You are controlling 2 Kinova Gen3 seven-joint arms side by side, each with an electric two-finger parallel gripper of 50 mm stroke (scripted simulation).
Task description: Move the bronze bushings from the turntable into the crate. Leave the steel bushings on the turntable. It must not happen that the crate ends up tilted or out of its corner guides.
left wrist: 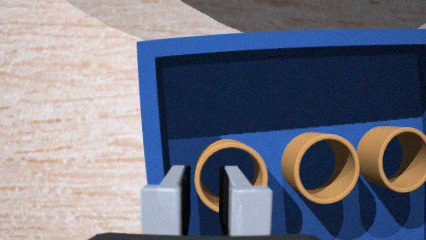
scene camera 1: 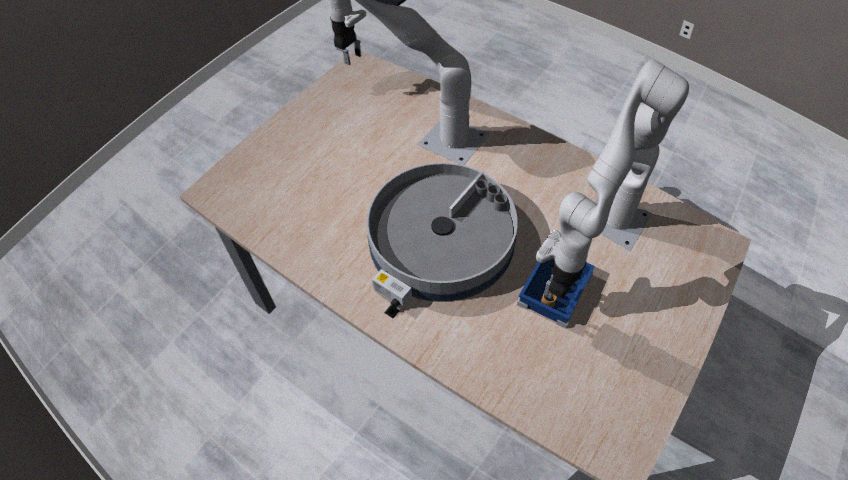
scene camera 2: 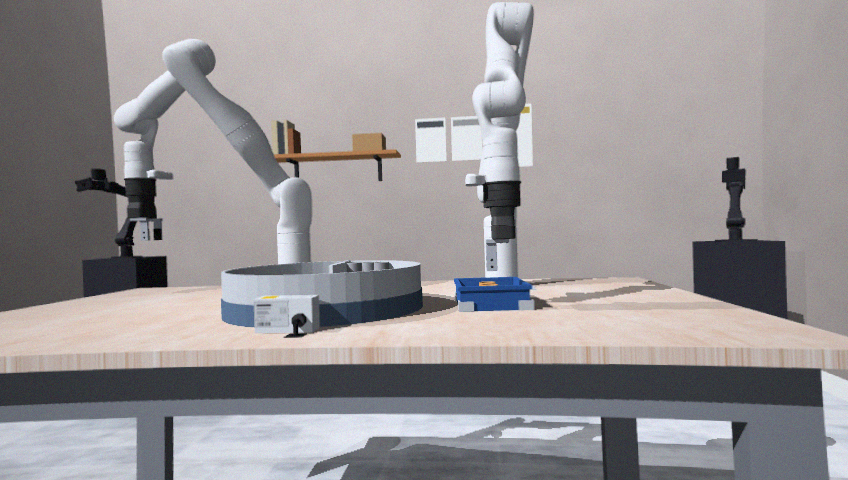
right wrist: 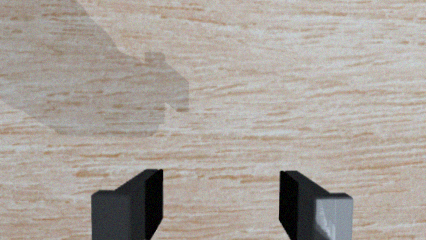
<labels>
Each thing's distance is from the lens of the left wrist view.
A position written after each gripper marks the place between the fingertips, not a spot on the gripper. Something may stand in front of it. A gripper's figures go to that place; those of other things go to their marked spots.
left gripper [left wrist: 204, 190]: 18 cm
blue crate [left wrist: 263, 89]: 26 cm
bronze bushing [left wrist: 260, 178]: 23 cm
bronze bushing [left wrist: 347, 166]: 25 cm
</labels>
